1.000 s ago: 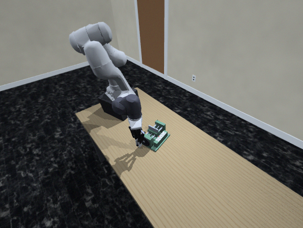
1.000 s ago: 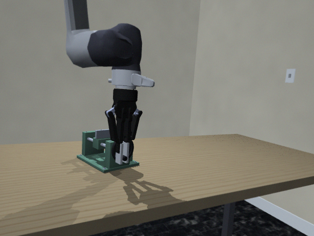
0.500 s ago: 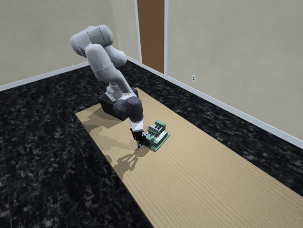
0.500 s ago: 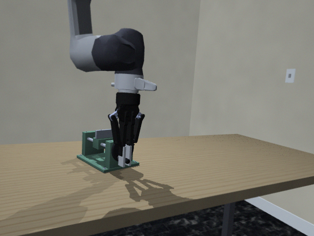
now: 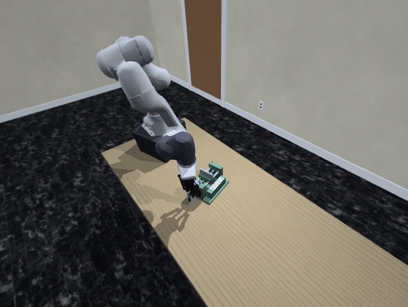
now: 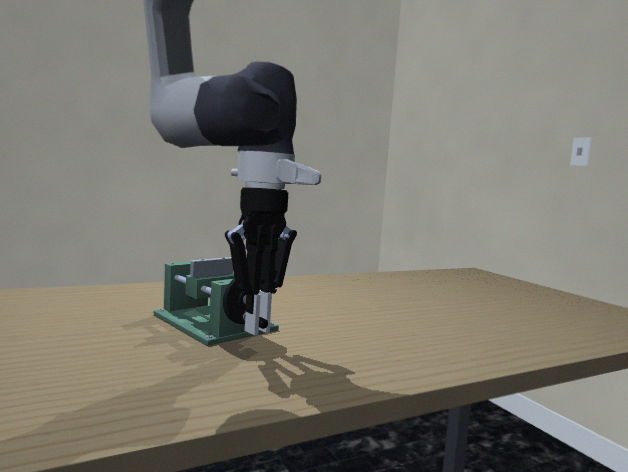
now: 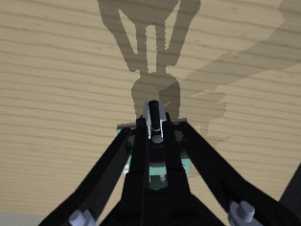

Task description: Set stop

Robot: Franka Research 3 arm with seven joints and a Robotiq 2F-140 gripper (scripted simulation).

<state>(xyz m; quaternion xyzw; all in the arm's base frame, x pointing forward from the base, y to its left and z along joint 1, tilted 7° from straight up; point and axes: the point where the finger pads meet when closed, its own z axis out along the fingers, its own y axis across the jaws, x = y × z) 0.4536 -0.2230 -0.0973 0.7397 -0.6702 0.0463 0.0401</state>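
My hand is 20 mm to the right of the black handwheel and 10 mm above it. The rest, counted from my hand: stop block (140 mm to the left, 30 mm above).
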